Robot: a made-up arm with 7 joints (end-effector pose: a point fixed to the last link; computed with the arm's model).
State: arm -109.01 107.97 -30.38 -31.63 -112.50 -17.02 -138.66
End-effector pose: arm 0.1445 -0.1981 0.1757 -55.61 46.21 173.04
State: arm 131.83 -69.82 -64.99 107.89 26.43 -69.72 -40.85
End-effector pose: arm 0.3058 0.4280 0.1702 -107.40 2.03 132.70
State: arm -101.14 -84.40 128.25 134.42 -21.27 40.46 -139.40
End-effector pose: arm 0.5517 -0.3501 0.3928 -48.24 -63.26 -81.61
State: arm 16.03 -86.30 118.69 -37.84 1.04 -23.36 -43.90
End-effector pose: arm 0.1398 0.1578 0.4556 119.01 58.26 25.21
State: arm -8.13 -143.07 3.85 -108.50 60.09 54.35 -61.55
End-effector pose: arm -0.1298 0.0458 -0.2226 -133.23 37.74 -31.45
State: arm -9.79 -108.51 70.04 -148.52 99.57 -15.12 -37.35
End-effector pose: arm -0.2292 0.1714 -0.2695 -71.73 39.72 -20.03
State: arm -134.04 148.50 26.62 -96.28 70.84 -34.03 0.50
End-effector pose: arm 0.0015 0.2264 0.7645 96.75 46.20 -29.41
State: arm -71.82 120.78 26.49 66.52 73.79 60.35 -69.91
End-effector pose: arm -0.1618 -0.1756 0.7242 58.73 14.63 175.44
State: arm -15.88 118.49 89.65 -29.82 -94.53 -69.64 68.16
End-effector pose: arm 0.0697 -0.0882 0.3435 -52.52 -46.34 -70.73
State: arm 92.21 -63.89 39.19 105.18 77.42 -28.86 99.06
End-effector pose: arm 0.0714 -0.2049 0.4543 -139.82 -40.65 139.98
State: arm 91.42 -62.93 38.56 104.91 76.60 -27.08 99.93
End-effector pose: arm 0.0764 -0.2093 0.4545 -140.84 -41.86 143.15
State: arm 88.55 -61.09 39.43 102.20 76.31 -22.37 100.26
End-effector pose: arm 0.0793 -0.2103 0.4561 -140.95 -40.94 147.79
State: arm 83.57 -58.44 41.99 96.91 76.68 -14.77 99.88
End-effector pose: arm 0.0769 -0.2047 0.4597 -139.18 -37.10 152.91
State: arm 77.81 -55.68 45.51 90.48 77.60 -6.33 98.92
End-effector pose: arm 0.0668 -0.1924 0.4635 -135.66 -31.08 156.67
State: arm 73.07 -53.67 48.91 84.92 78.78 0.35 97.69
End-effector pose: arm 0.0529 -0.1788 0.4643 -131.98 -25.01 158.22
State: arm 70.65 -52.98 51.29 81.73 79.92 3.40 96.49
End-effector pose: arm 0.0426 -0.1699 0.4623 -129.81 -21.00 157.69
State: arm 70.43 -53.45 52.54 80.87 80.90 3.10 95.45
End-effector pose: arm 0.0380 -0.1665 0.4595 -129.30 -19.33 155.73
